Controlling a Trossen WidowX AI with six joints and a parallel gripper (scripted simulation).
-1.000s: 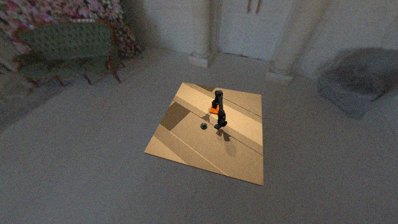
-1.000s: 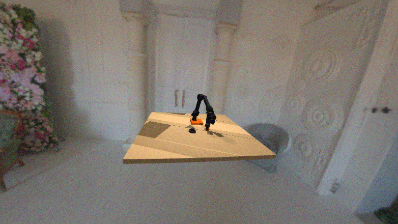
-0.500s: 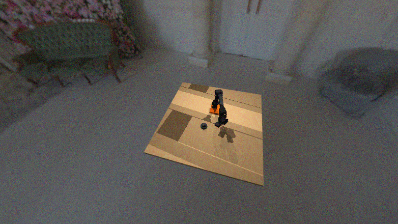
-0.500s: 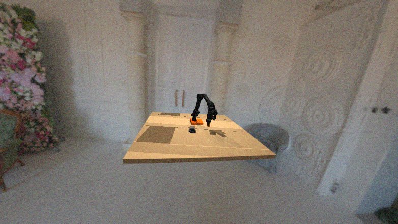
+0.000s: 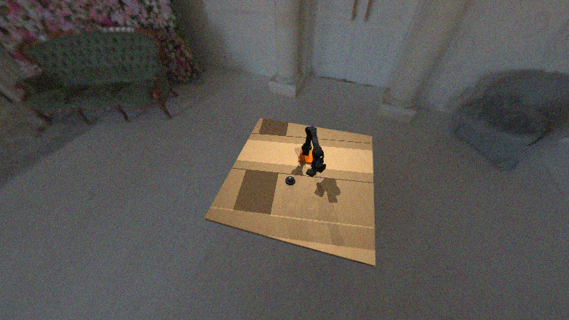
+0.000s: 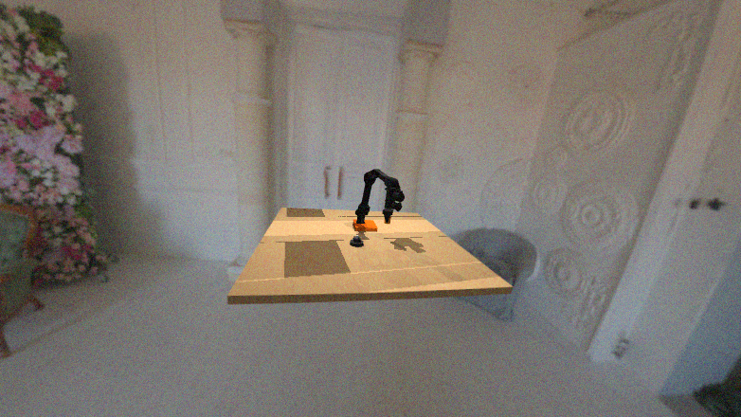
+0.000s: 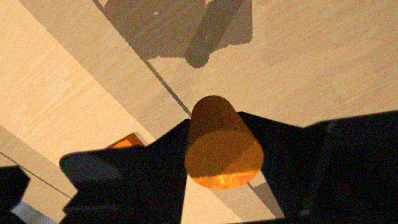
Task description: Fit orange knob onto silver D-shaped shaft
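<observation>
Right now my gripper tip is 30 mm below the orange knob. Also, from my gripper tip: pedestal with D-shaped shaft: 40 mm ahead, 200 mm to the right, 110 mm below.
</observation>
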